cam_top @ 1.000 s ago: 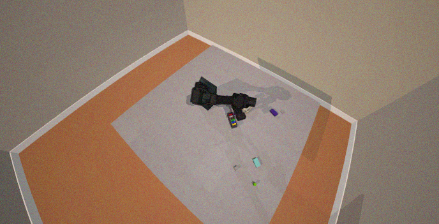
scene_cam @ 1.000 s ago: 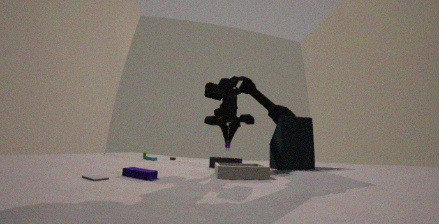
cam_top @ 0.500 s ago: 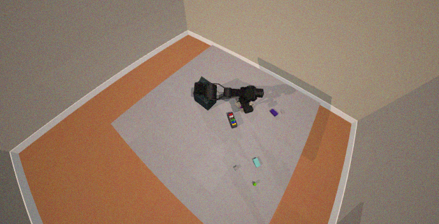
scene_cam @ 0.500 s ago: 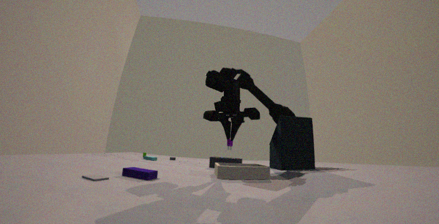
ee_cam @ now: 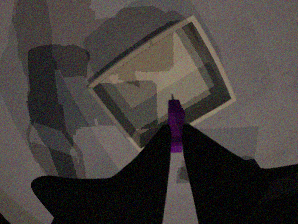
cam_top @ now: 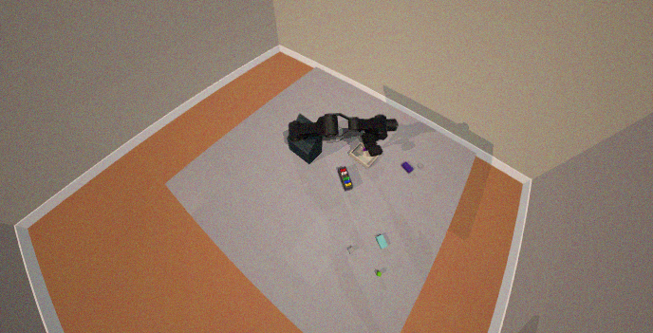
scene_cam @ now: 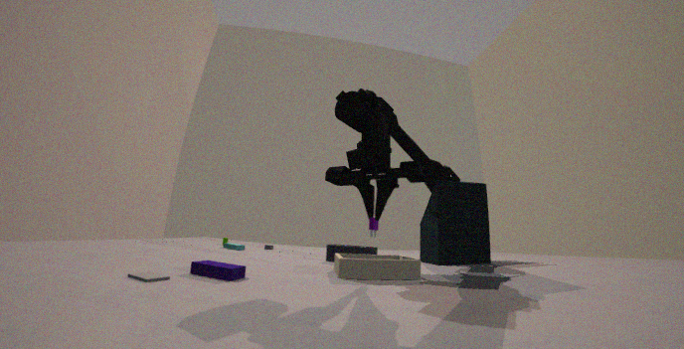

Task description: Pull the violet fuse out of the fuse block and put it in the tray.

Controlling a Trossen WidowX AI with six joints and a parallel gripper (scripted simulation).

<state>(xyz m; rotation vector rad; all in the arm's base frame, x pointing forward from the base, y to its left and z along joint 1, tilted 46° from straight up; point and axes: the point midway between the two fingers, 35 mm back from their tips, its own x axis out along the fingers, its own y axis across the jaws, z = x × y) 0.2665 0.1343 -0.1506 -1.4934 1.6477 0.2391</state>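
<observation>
Now: gripper tip 10 mm above the violet fuse. From my gripper tip the other things lie so: tray 90 mm below, 10 mm to the left; then violet box 220 mm ahead, 130 mm to the left, 90 mm below; then teal block 360 mm ahead, 280 mm to the right, 90 mm below.
</observation>
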